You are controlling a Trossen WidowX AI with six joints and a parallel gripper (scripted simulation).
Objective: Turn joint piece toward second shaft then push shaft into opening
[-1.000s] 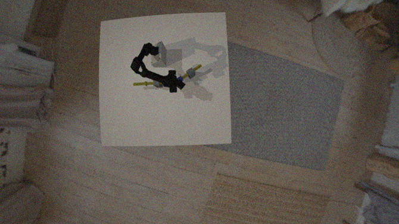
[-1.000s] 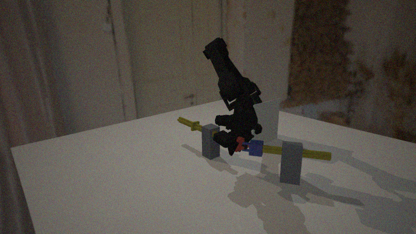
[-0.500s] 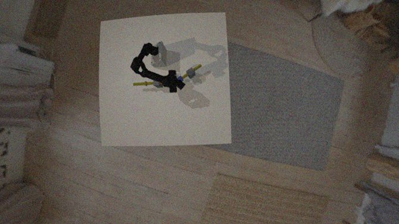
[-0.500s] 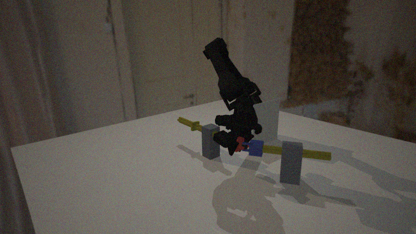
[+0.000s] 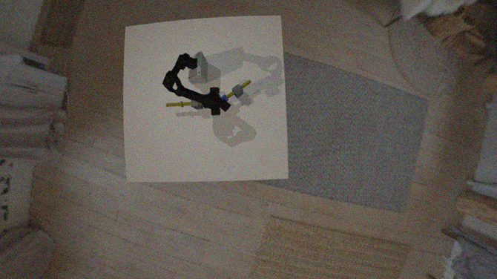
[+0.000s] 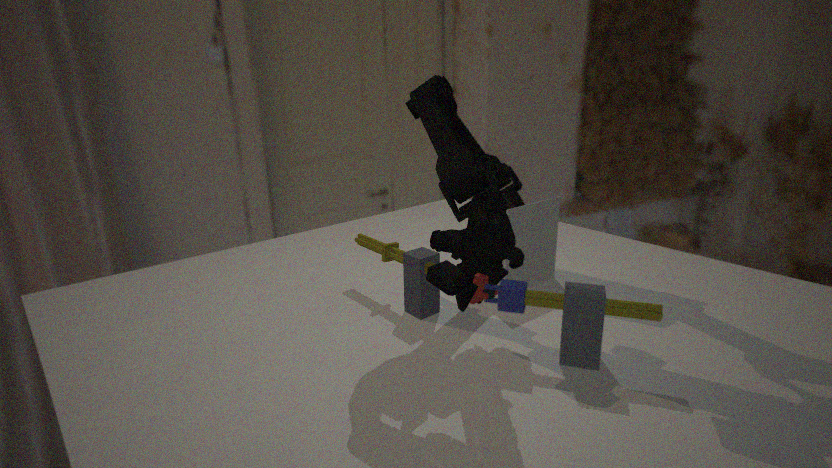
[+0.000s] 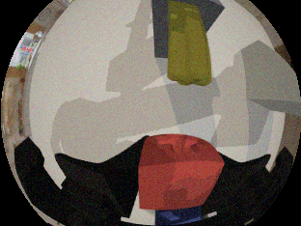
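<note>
Right now the red joint piece is 10 mm to the left of my gripper tip and 40 mm above it.
</note>
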